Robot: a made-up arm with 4 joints.
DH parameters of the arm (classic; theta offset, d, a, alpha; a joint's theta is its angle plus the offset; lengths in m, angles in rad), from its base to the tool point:
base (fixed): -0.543 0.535 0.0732 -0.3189
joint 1: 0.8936 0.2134 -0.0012 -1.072
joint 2: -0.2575 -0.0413 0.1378 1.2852
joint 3: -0.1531 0 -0.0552 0
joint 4: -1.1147 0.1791 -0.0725 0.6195
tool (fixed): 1.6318 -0.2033 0 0
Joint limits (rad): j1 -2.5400..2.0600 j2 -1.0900..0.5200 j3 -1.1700..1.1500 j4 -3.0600..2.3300
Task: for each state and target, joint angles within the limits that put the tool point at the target. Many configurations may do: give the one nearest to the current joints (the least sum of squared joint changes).
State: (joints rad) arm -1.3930 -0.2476 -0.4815 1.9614
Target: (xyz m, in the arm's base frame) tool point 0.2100 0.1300 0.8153
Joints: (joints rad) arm -0.4809 -0.7482 -0.9296 1.7484
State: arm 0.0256 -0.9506 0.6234 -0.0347
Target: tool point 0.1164 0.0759 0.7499
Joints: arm 0.0061 -0.3152 0.7691 0.4055
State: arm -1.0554 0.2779 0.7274 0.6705
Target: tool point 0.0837 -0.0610 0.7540
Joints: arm -0.2220 0.5165 1.1500 1.0734
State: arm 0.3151 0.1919 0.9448 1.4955
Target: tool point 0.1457 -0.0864 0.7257
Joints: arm 0.5291 -0.0438 0.9915 1.5204
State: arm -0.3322 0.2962 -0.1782 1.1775
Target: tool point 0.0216 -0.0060 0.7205
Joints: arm -0.7895 -0.2430 0.4821 1.8314
